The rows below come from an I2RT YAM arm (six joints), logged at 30 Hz.
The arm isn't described. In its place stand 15 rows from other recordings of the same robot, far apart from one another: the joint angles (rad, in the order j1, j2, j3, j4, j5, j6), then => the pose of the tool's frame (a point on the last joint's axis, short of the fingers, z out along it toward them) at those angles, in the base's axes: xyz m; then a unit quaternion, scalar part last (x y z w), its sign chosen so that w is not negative.
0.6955 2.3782 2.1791 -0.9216 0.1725 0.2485 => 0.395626 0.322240 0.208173 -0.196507 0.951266 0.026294 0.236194
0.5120 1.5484 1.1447 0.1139 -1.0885 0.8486 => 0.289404 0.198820 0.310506 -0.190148 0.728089 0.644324 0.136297
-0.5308 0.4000 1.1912 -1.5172 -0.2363 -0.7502 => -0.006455 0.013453 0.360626 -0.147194 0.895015 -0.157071 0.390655
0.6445 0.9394 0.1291 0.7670 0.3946 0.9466 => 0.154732 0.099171 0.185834 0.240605 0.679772 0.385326 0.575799
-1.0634 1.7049 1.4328 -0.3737 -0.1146 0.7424 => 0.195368 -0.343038 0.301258 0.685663 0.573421 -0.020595 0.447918
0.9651 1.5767 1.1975 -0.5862 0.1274 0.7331 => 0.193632 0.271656 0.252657 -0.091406 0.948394 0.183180 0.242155
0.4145 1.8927 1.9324 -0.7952 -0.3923 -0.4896 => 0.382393 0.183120 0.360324 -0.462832 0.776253 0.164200 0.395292
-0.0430 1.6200 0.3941 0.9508 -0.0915 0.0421 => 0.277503 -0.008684 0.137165 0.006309 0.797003 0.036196 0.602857
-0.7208 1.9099 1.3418 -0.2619 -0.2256 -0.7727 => 0.320772 -0.271193 0.201014 -0.064766 0.924890 -0.167313 0.335246
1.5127 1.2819 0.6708 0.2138 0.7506 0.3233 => 0.040040 0.270245 0.236423 -0.265979 0.755468 0.223797 0.555372
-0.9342 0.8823 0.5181 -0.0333 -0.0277 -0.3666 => 0.121827 -0.163136 0.243736 0.225807 0.801557 -0.325980 0.447498
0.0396 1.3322 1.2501 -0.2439 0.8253 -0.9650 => 0.300480 -0.014272 0.378296 -0.153410 0.764909 -0.529957 0.332453
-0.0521 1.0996 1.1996 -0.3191 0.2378 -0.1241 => 0.243175 -0.021078 0.409288 0.046274 0.776837 -0.146838 0.610591
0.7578 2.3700 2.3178 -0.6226 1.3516 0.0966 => 0.402207 0.332759 0.293651 0.028009 0.753086 -0.373101 0.541177
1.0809 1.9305 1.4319 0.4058 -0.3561 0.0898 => 0.207232 0.414995 0.286193 -0.450860 0.583225 0.475362 0.480212
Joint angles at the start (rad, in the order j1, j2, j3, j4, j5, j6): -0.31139, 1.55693, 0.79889, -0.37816, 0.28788, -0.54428
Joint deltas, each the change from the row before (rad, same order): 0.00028, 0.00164, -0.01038, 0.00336, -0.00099, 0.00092; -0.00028, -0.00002, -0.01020, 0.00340, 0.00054, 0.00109; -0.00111, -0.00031, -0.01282, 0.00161, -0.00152, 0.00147; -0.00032, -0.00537, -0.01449, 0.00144, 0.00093, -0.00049; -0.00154, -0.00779, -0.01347, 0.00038, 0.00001, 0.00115; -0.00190, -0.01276, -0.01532, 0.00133, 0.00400, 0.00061; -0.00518, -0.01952, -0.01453, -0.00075, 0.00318, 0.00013; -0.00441, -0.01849, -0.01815, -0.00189, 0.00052, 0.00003; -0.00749, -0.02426, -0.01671, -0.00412, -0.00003, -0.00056; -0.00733, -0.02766, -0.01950, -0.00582, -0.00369, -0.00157; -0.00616, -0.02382, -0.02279, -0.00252, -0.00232, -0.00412; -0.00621, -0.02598, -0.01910, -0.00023, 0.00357, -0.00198
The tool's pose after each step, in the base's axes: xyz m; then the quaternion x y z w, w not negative. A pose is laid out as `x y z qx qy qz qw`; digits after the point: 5 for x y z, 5 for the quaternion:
0.26262 -0.09503 0.15151 -0.08207 0.96435 -0.21384 0.13249
0.26070 -0.09451 0.14900 -0.08190 0.96502 -0.21276 0.12944
0.25795 -0.09389 0.14582 -0.08171 0.96623 -0.21004 0.12493
0.25467 -0.09296 0.14353 -0.08231 0.96687 -0.20905 0.12121
0.25134 -0.09231 0.14205 -0.08144 0.96745 -0.20808 0.11879
0.24746 -0.09172 0.14138 -0.07990 0.96742 -0.20967 0.11725
0.24310 -0.09182 0.14240 -0.07666 0.96706 -0.21215 0.11793
0.23797 -0.09132 0.14209 -0.07458 0.96734 -0.21234 0.11666
0.23253 -0.09145 0.14328 -0.07095 0.96728 -0.21345 0.11734
0.22631 -0.09106 0.14426 -0.06837 0.96750 -0.21283 0.11824
0.21991 -0.09026 0.14352 -0.06774 0.96784 -0.21214 0.11700
0.21441 -0.08993 0.14419 -0.06479 0.96715 -0.21547 0.11828

